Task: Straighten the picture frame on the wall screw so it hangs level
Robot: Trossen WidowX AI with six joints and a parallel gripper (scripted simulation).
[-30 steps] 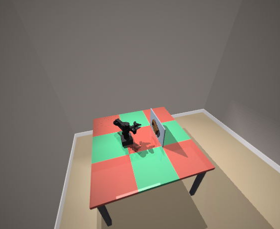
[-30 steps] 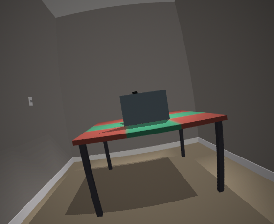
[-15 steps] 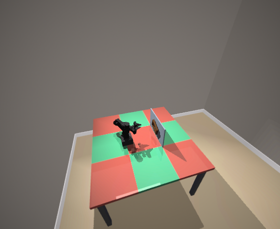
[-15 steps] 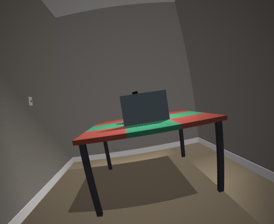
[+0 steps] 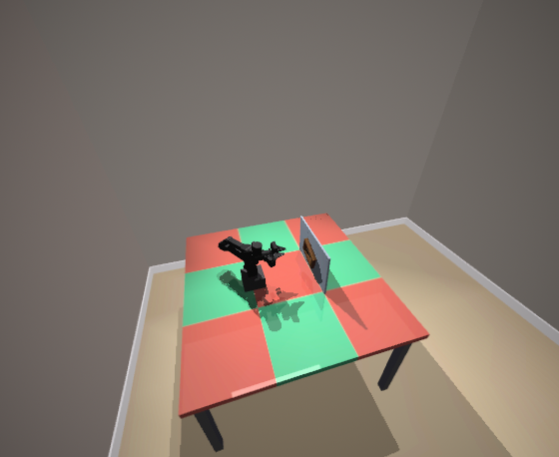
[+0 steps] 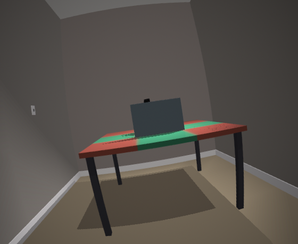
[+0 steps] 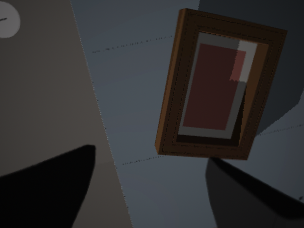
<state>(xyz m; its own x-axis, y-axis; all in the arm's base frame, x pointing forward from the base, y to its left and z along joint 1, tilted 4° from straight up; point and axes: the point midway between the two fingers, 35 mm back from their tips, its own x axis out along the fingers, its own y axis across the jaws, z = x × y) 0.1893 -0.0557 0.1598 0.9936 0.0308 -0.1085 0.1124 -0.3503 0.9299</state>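
The picture frame lies 190 mm ahead of my gripper tip, 30 mm to the left of it and 90 mm below it. The rest, counted from my gripper tip: grey wall panel (200 mm ahead, 30 mm to the left, 90 mm below).
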